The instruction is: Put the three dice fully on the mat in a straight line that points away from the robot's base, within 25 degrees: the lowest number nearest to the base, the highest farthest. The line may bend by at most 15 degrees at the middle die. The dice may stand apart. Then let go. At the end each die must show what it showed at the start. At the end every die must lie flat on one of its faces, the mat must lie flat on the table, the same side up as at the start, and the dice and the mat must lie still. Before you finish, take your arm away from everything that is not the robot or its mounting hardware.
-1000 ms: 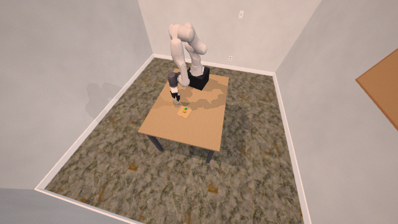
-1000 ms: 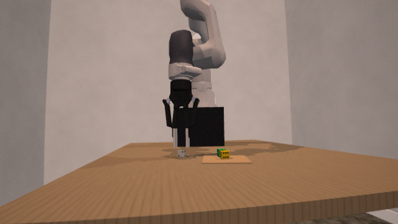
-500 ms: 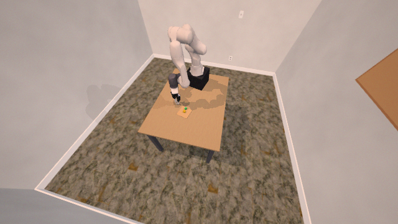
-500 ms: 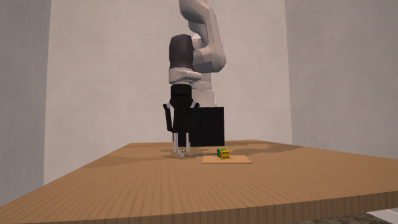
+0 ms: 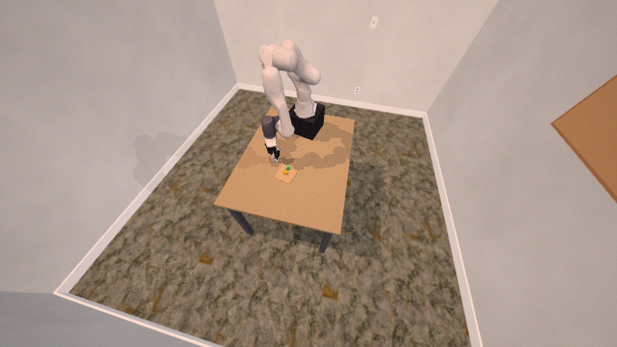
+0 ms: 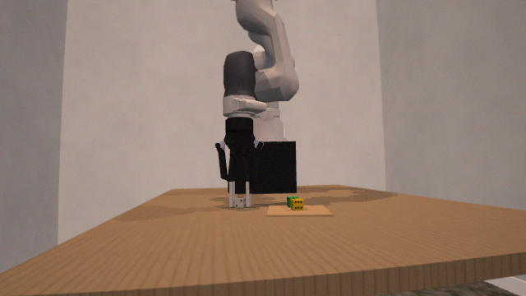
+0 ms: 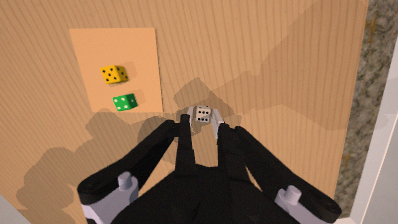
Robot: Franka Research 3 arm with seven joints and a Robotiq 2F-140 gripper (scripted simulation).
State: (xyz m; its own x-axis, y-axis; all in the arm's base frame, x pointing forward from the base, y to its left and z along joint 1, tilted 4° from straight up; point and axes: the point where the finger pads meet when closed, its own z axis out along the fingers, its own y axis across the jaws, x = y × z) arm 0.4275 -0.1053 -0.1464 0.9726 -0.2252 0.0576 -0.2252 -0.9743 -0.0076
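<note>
The white die is 20 mm below my hand. The rest, counted from my hand: tan mat 90 mm ahead, 140 mm to the left, 30 mm below; then green die 40 mm ahead, 130 mm to the left, 20 mm below; then yellow die 90 mm ahead, 140 mm to the left, 20 mm below.
</note>
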